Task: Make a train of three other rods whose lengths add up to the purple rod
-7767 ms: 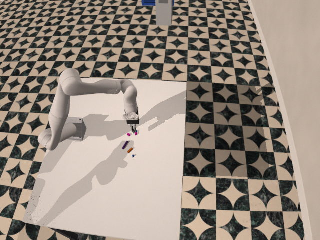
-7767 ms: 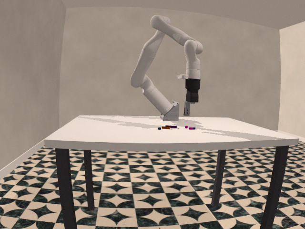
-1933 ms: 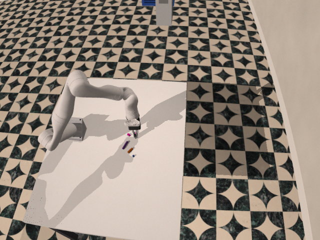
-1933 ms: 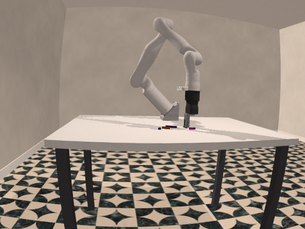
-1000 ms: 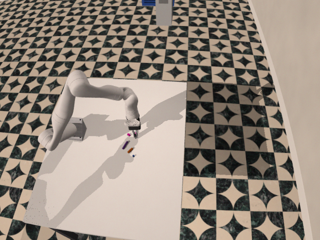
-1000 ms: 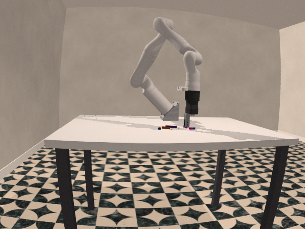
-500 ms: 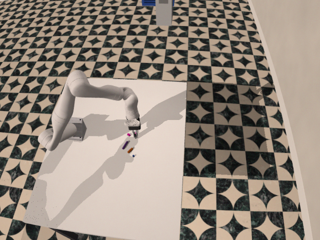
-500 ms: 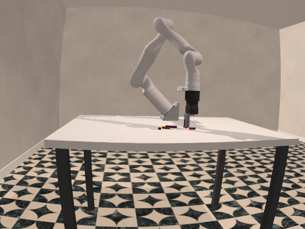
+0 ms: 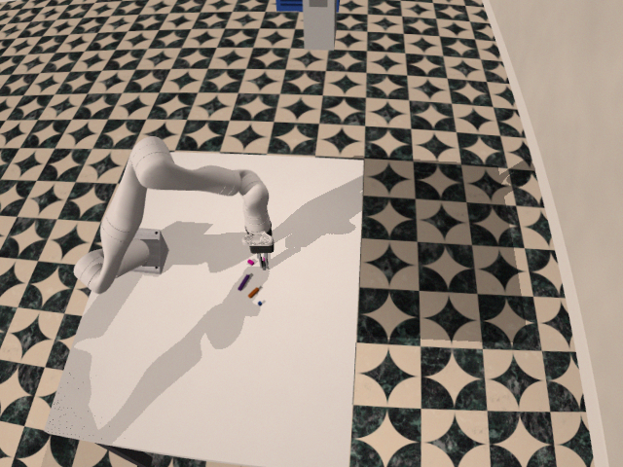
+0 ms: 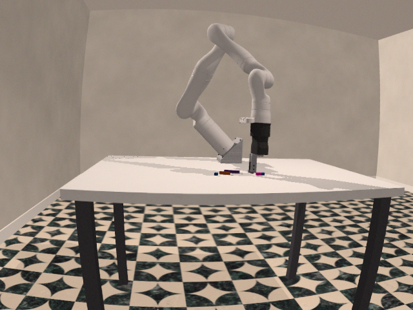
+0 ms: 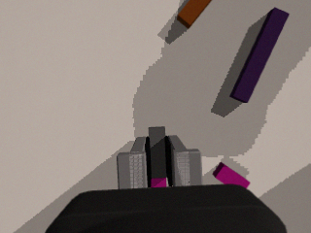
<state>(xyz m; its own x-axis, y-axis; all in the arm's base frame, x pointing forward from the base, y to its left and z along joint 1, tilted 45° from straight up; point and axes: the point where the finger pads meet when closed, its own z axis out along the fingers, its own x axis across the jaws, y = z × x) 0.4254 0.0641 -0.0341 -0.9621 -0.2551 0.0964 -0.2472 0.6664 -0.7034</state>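
Right now the grey rod is 20 mm below my hand. The rest, counted from my hand: purple rod: 50 mm behind, 70 mm to the right, 30 mm below; orange rod: 10 mm behind, 100 mm to the right, 30 mm below.
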